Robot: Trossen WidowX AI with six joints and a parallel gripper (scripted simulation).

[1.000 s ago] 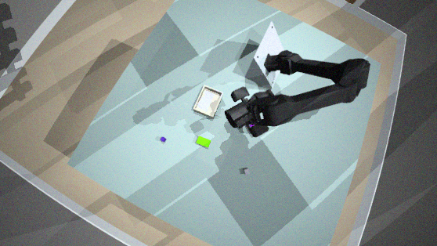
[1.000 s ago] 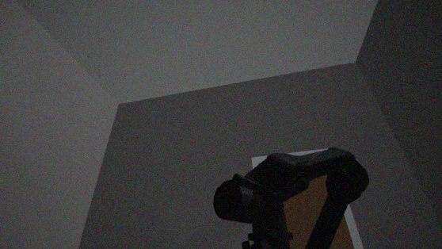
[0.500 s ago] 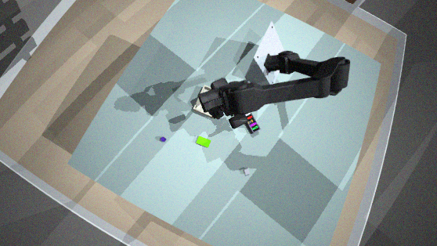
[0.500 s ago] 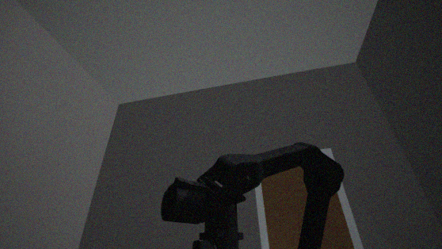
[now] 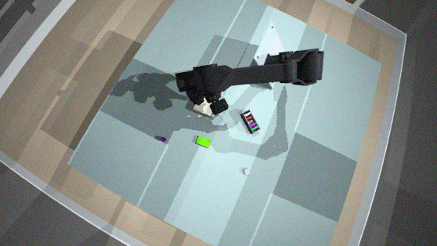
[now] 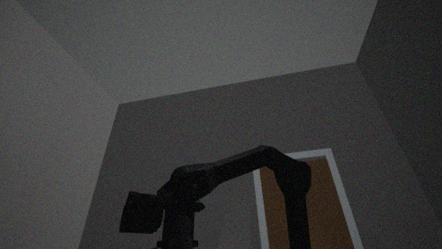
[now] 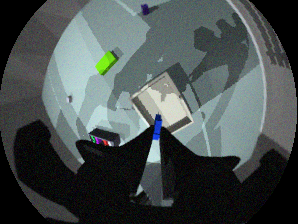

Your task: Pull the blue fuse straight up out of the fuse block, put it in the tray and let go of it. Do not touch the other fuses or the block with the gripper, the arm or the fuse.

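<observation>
Right now the cream tray is 10 mm to the right of my gripper tip and 100 mm below it. Round my gripper tip: small grey cube: 230 mm ahead, 280 mm to the left, 90 mm below; then blue fuse: 10 mm below.
</observation>
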